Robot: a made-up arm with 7 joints.
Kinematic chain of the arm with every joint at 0, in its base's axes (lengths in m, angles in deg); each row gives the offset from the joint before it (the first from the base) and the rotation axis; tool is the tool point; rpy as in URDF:
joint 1: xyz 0 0 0 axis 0.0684 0.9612 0.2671
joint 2: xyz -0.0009 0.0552 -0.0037 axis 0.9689 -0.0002 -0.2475
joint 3: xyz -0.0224 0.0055 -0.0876 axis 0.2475 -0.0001 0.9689
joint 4: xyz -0.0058 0 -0.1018 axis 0.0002 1 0
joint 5: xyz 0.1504 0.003 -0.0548 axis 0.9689 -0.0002 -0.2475
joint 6: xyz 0.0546 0 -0.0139 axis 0.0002 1 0
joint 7: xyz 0.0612 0 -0.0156 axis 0.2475 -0.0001 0.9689
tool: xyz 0 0 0 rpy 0 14.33 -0.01
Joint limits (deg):
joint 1: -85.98..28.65
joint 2: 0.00..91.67
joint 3: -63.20..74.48
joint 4: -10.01..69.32
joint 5: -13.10..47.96
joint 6: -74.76..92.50
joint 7: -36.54..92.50
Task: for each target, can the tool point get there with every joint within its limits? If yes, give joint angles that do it. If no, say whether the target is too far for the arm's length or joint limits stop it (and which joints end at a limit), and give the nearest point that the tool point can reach.
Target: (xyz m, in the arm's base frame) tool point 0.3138 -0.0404 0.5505
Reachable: no: too far | nearest point 0.2439 0.0632 0.2639 | short by 0.313 m
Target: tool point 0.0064 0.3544 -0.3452
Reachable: yes | joints 2.28 51.14 -43.43 54.94 27.53 40.98 51.32
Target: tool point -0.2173 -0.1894 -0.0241
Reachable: no: joint limits stop it (at a limit: joint 1, joint 3, joint 4, joint 5, joint 6) | nearest point -0.0365 -0.1490 -0.1789 | short by 0.241 m
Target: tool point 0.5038 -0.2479 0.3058
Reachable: no: too far | nearest point 0.3603 -0.1311 0.1409 | short by 0.248 m
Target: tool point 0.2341 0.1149 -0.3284
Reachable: yes | joints -11.68 17.55 -3.54 35.72 19.34 -46.98 55.22
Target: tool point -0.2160 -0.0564 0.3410
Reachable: no: joint limits stop it (at a limit: joint 1, joint 2, joint 4) | nearest point -0.0808 0.1561 0.2634 | short by 0.264 m
